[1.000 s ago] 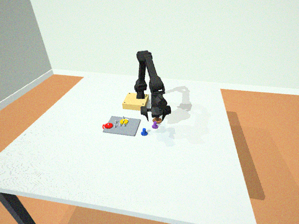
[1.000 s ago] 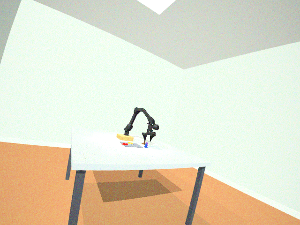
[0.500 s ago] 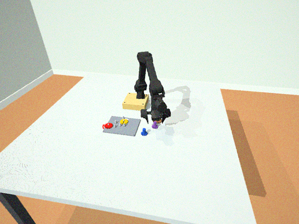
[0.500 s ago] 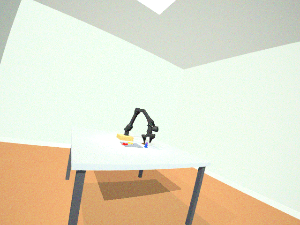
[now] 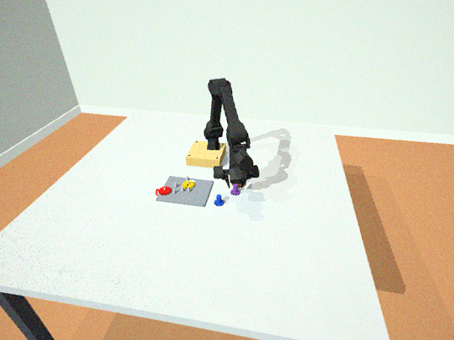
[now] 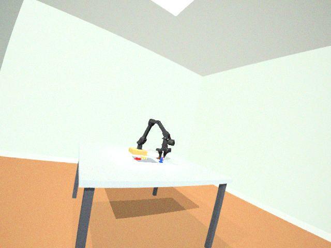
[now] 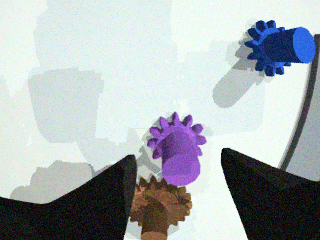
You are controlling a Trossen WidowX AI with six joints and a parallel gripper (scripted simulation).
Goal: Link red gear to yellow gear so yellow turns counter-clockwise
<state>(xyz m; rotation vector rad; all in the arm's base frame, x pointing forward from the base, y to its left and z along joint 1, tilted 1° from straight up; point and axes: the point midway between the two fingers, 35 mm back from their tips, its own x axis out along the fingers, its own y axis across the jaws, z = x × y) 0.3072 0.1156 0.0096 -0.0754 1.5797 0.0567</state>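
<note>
Now: gripper tip 30 cm to the left of the red gear, 1 cm short of it and 1 cm above it. The rest, counted from my gripper tip: blue gear: 7 cm to the right, 7 cm ahead, 1 cm below; purple gear: 1 cm below; brown gear: 7 cm behind, 1 cm to the left, 1 cm below.
</note>
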